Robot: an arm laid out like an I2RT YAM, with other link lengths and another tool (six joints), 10 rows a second.
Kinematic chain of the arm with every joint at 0, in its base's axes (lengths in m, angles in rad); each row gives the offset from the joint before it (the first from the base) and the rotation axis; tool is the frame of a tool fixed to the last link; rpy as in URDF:
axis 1: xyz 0 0 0.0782 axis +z
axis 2: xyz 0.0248 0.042 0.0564 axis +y
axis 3: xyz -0.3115 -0.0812 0 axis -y
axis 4: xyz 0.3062 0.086 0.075 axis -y
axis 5: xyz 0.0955 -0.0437 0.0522 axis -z
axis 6: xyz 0.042 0 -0.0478 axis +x
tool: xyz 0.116 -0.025 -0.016 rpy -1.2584 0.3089 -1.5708
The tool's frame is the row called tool.
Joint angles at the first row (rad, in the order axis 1, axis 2, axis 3, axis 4, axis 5, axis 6):
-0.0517, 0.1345, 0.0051, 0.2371, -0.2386, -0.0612
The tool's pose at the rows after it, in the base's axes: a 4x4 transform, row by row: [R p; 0 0 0 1], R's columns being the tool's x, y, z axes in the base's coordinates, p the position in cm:
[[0.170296 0.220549 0.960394 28.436], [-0.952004 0.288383 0.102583 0.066], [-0.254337 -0.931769 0.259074 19.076], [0 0 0 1]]
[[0.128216 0.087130 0.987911 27.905], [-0.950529 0.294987 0.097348 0.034], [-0.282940 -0.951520 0.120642 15.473], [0 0 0 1]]
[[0.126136 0.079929 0.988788 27.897], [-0.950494 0.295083 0.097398 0.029], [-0.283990 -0.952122 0.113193 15.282], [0 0 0 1]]
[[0.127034 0.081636 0.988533 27.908], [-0.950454 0.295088 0.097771 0.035], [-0.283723 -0.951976 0.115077 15.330], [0 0 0 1]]
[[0.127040 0.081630 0.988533 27.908], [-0.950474 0.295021 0.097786 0.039], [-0.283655 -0.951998 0.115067 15.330], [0 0 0 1]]
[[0.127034 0.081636 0.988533 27.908], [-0.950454 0.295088 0.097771 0.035], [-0.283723 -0.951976 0.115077 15.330], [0 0 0 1]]
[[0.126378 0.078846 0.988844 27.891], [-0.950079 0.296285 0.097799 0.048], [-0.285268 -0.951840 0.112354 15.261], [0 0 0 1]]
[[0.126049 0.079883 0.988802 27.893], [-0.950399 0.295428 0.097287 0.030], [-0.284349 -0.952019 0.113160 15.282], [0 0 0 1]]
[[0.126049 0.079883 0.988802 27.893], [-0.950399 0.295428 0.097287 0.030], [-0.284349 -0.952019 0.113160 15.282], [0 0 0 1]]
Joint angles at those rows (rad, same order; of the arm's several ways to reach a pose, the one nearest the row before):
-0.0513, 0.1345, 0.0052, 0.0883, -0.2386, -0.0612
-0.0513, 0.1367, 0.0051, -0.0521, -0.2348, -0.0605
-0.0517, 0.1414, 0.0051, -0.0551, -0.2352, -0.0608
-0.0517, 0.1414, 0.0052, -0.0532, -0.2355, -0.0608
-0.0513, 0.1414, 0.0052, -0.0532, -0.2352, -0.0608
-0.0517, 0.1414, 0.0052, -0.0532, -0.2355, -0.0608
-0.0513, 0.1413, 0.0052, -0.0559, -0.2355, -0.0597
-0.0517, 0.1409, 0.0052, -0.0556, -0.2352, -0.0605
-0.0517, 0.1409, 0.0052, -0.0556, -0.2352, -0.0605

